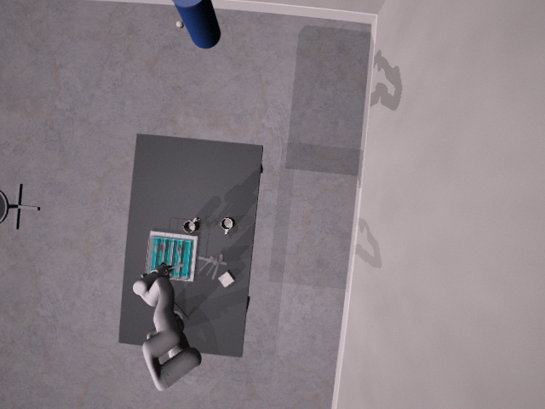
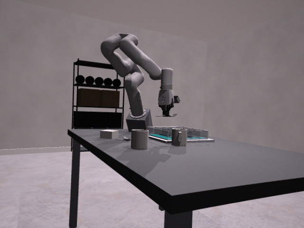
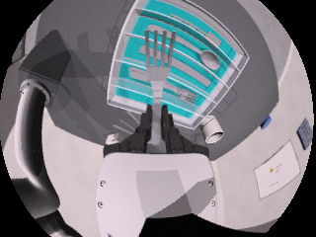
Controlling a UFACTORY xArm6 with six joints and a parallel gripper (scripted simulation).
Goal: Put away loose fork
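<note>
Now: the tray 110 mm below my hand, 50 mm to the left of it and 50 mm ahead of it. The rest, counted from my hand: small white box (310 mm to the right, 170 mm behind, 140 mm below).
</note>
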